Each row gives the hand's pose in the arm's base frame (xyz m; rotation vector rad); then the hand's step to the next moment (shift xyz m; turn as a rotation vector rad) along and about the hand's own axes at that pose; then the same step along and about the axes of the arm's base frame.
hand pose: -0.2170 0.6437 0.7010 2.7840 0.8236 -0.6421
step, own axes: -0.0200 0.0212 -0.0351 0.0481 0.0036 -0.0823
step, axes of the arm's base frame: 0.0091 -0.0176 0.0411 0.0675 0.0427 0.0521
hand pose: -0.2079 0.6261 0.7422 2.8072 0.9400 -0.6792
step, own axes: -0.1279 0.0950 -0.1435 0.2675 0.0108 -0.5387
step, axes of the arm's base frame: 0.0202 -0.1127 0.1813 0.4008 0.2639 0.3627
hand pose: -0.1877 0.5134 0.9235 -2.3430 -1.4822 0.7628
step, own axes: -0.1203 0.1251 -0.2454 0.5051 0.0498 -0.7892
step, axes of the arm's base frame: 0.1911 -0.1497 0.1772 0.6513 0.4729 0.4822
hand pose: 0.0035 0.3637 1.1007 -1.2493 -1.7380 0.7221
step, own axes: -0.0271 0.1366 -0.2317 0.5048 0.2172 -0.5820
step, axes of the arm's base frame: 0.2696 0.0141 -0.0131 0.5435 0.5336 0.2463
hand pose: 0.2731 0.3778 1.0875 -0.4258 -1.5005 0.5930
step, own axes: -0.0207 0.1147 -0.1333 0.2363 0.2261 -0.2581
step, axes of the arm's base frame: 0.1214 0.0910 -0.0913 0.2275 0.3467 0.0407
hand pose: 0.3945 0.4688 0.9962 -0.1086 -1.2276 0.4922
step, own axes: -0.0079 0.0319 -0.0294 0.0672 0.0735 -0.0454
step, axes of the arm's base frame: 0.0155 0.0304 -0.0279 0.0361 0.1017 0.0181
